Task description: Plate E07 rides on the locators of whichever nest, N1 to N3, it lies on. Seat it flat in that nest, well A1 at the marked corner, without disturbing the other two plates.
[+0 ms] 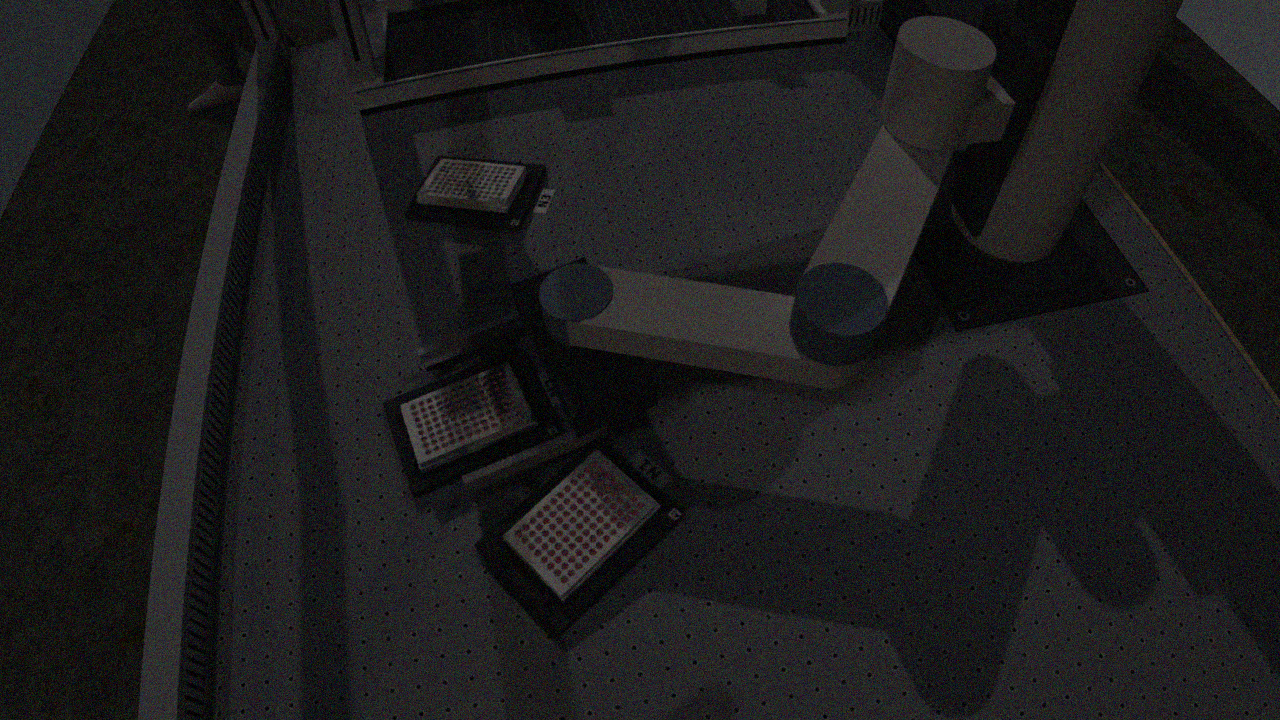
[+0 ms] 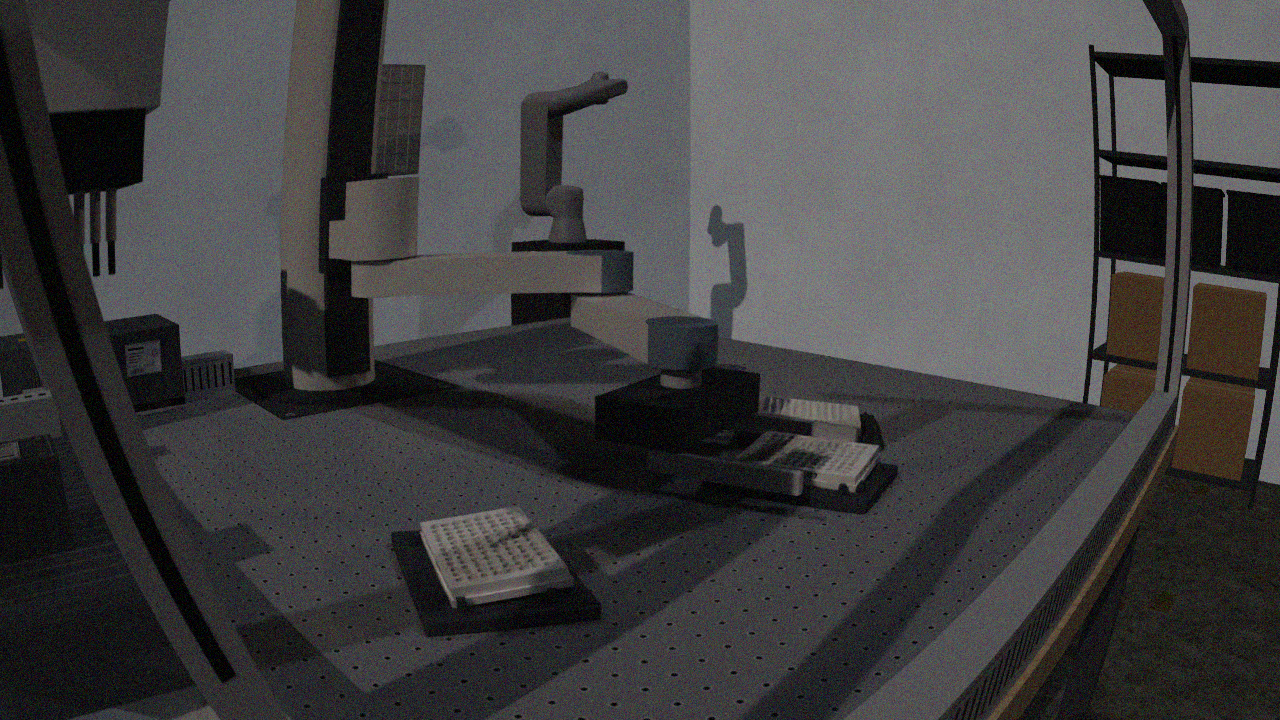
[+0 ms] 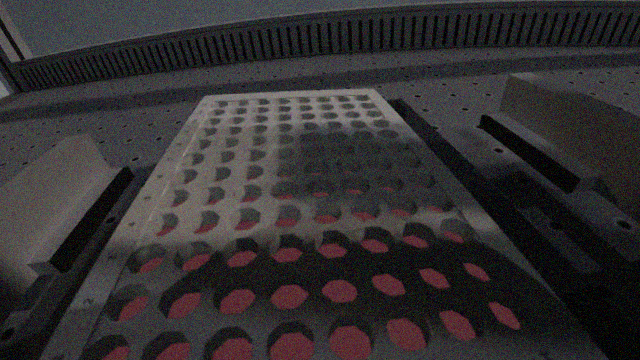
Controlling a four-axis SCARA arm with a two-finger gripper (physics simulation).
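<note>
My gripper [image 1: 450, 420] [image 2: 814, 456] [image 3: 306, 123] is open and low over the middle nest. One finger is on each long side of its plate [image 1: 465, 416] [image 2: 832, 456] [image 3: 235, 145], with gaps. This plate lies on the nest [image 1: 434, 479] [image 2: 881, 483] [image 3: 435, 145], whose label is shadowed. A second plate [image 1: 581, 523] [image 2: 810, 410] lies on nest N1 [image 1: 559, 617]. A third plate [image 1: 472, 183] [image 2: 487, 550] lies on nest N3 [image 1: 429, 214] [image 2: 510, 617]. Small corner marks show on the nests. No plate name is readable; in this dim light I cannot tell which plate is raised or tilted.
N1 stands close beside one gripper finger, and N3 stands farther off on the other side. The arm's forearm [image 1: 698, 322] [image 2: 613, 322] reaches over the perforated table [image 1: 805, 644] [image 2: 680, 617]. A slotted rail [image 1: 201, 537] [image 3: 320, 37] runs along the table edge.
</note>
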